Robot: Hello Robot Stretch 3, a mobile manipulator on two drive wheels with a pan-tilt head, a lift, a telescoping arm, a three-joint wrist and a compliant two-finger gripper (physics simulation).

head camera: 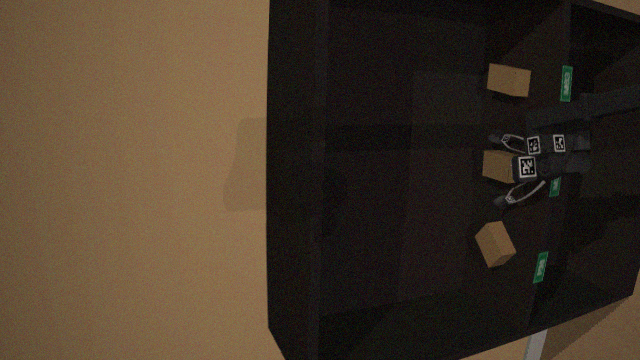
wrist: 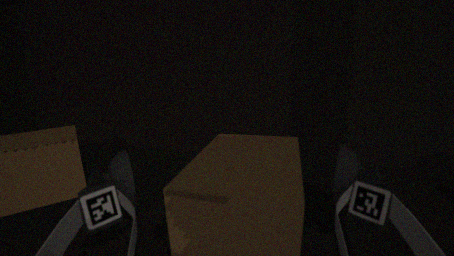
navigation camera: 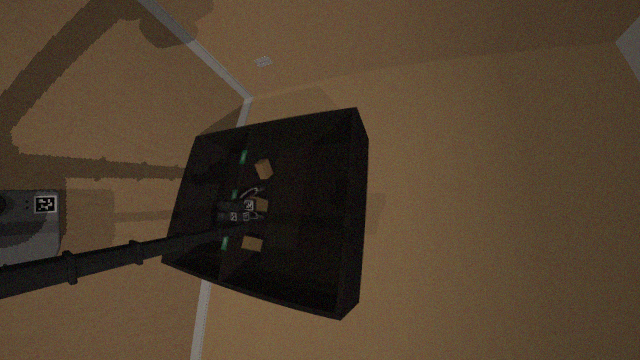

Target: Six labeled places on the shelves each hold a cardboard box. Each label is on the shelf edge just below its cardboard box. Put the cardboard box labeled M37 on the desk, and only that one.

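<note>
A cardboard box (head camera: 495,166) (navigation camera: 261,204) (wrist: 240,215) stands on the shelf, in the middle of a row of three. My gripper (head camera: 497,169) (navigation camera: 262,203) (wrist: 233,168) is open, with one finger on either side of this box. In the wrist view gaps show between the box and both fingertips. The middle green label (head camera: 555,187) (navigation camera: 234,194) is partly covered by the gripper, and its text is not readable. The desk does not show in these views.
A second box (head camera: 508,80) (navigation camera: 252,243) (wrist: 40,175) and a third, turned box (head camera: 495,245) (navigation camera: 264,169) stand either side. Their labels (head camera: 566,83) (head camera: 540,267) are blurred. The dark shelf unit (head camera: 295,200) (navigation camera: 356,215) has side walls. My arm (navigation camera: 100,255) reaches into it.
</note>
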